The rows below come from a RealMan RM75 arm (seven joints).
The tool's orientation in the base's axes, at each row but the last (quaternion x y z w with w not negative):
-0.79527 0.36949 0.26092 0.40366
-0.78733 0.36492 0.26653 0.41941
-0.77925 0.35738 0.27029 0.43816
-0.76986 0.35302 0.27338 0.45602
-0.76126 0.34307 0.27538 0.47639
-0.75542 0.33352 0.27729 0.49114
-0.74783 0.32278 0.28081 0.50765
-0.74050 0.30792 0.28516 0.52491
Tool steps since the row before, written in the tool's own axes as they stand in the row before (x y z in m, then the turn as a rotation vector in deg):
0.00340 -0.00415 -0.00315 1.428 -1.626 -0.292
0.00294 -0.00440 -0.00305 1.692 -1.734 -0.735
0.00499 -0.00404 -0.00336 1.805 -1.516 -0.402
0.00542 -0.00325 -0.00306 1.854 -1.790 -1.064
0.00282 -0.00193 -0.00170 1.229 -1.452 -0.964
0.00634 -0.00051 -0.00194 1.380 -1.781 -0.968
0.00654 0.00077 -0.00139 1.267 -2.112 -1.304
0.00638 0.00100 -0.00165 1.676 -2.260 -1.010
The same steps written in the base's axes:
0.00569 -0.00225 0.00113 2.176 -0.130 -0.131
0.00560 -0.00196 0.00146 2.469 -0.560 -0.048
0.00656 -0.00308 -0.00011 2.327 -0.383 -0.394
0.00614 -0.00325 -0.00104 2.639 -0.899 -0.004
0.00340 -0.00169 -0.00040 1.982 -0.750 0.242
0.00453 -0.00312 -0.00374 2.332 -0.691 0.314
0.00368 -0.00281 -0.00488 2.545 -0.894 0.700
0.00354 -0.00283 -0.00489 2.893 -0.639 0.400

